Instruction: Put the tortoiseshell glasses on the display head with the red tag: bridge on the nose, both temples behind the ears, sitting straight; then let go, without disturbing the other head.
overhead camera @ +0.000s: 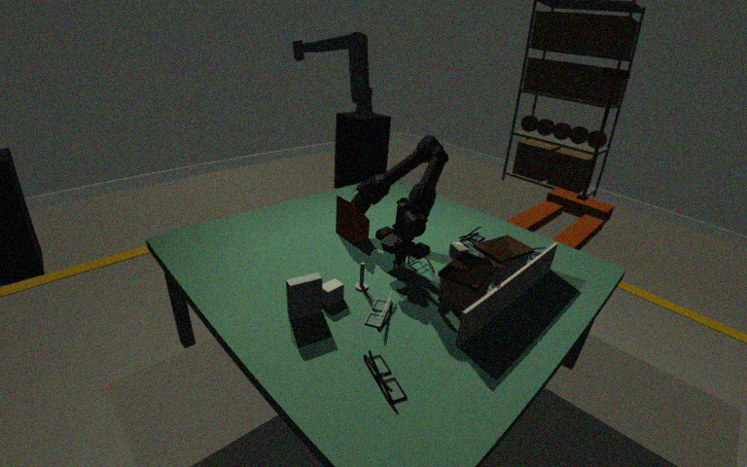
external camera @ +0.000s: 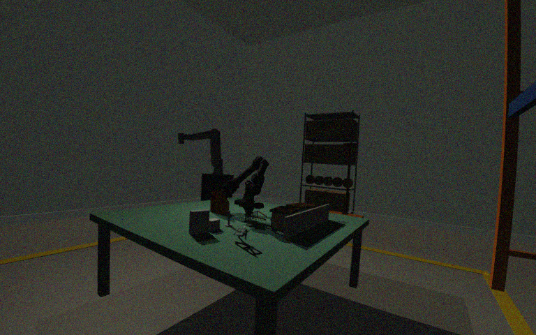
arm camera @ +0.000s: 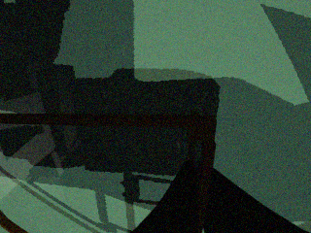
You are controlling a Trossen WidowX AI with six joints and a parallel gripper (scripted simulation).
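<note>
My gripper tip is now 17 cm to the left of the small stand. The rest, counted from my gripper tip: white panel (34 cm ahead, 15 cm to the left, 3 cm above); then brown stepped display head (21 cm ahead, 4 cm to the left, 3 cm above).
</note>
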